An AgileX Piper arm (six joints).
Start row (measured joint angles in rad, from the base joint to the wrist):
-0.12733 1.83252 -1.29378 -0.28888 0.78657 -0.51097
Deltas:
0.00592 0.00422 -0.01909 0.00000 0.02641 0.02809
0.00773 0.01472 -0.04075 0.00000 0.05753 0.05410
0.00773 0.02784 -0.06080 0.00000 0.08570 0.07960
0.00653 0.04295 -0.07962 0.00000 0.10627 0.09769
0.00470 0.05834 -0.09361 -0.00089 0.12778 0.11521
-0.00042 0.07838 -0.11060 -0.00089 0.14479 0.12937
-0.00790 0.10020 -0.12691 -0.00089 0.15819 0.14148
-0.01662 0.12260 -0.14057 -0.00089 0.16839 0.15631
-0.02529 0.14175 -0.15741 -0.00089 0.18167 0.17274
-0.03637 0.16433 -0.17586 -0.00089 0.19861 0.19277
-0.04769 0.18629 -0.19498 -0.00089 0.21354 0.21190
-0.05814 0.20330 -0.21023 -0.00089 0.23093 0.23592
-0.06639 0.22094 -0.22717 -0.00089 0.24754 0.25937
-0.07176 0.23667 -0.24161 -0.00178 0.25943 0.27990
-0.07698 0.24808 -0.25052 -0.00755 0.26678 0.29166
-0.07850 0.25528 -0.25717 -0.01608 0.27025 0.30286
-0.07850 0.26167 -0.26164 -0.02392 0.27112 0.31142
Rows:
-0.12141 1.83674 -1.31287 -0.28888 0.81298 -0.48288
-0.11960 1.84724 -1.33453 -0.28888 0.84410 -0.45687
-0.11960 1.86036 -1.35458 -0.28888 0.87227 -0.43137
-0.12080 1.87547 -1.37340 -0.28888 0.89284 -0.41328
-0.12263 1.89086 -1.38739 -0.28977 0.91435 -0.39576
-0.12775 1.91090 -1.40438 -0.28977 0.93136 -0.38160
-0.13523 1.93272 -1.42069 -0.28977 0.94476 -0.36949
-0.14395 1.95512 -1.43435 -0.28977 0.95496 -0.35466
-0.15262 1.97427 -1.45119 -0.28977 0.96824 -0.33823
-0.16370 1.99685 -1.46964 -0.28977 0.98518 -0.31820
-0.17502 2.01881 -1.48876 -0.28977 1.00011 -0.29907
-0.18547 2.03582 -1.50401 -0.28977 1.01750 -0.27505
-0.19372 2.05346 -1.52095 -0.28977 1.03411 -0.25160
-0.19909 2.06919 -1.53539 -0.29066 1.04600 -0.23107
-0.20431 2.08060 -1.54430 -0.29643 1.05335 -0.21931
-0.20583 2.08780 -1.55095 -0.30496 1.05682 -0.20811
-0.20583 2.09419 -1.55542 -0.31280 1.05769 -0.19955

